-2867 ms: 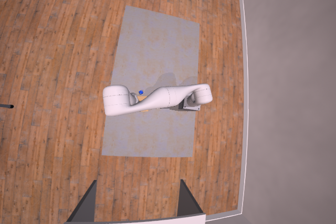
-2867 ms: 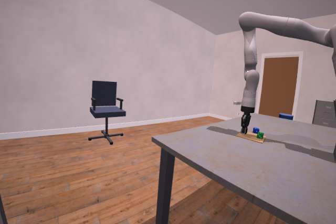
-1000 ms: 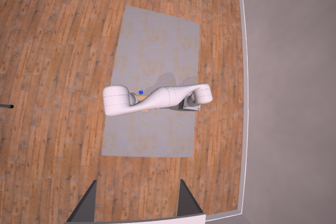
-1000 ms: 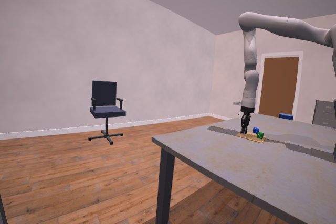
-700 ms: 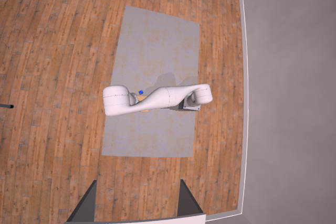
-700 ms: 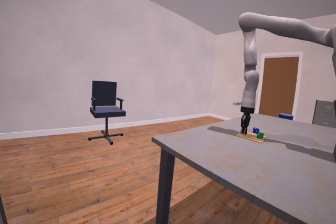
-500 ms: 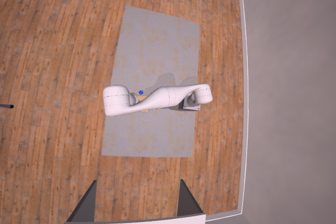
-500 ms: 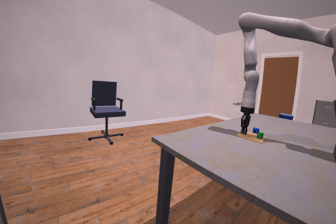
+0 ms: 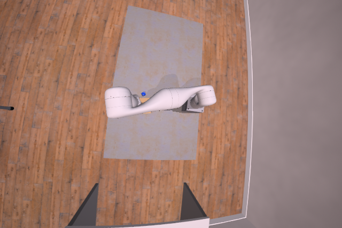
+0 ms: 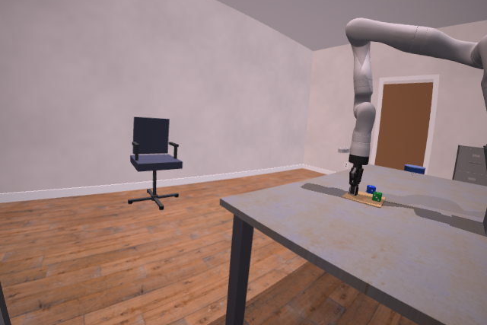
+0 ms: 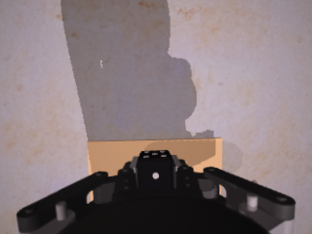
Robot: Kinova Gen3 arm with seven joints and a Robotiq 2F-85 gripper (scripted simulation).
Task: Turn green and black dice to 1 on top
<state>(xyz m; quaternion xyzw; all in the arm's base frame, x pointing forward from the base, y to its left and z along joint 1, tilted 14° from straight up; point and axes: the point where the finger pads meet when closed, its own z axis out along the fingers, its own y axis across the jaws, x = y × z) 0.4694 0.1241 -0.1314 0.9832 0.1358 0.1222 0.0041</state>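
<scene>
My gripper is now right at the black die. From my hand the other things lie so: blue die: 2 cm behind, 11 cm to the right, 1 cm below; tan mat: 4 cm behind, 1 cm to the right, 2 cm below; green die: 9 cm behind, 2 cm to the right, 1 cm below.
</scene>
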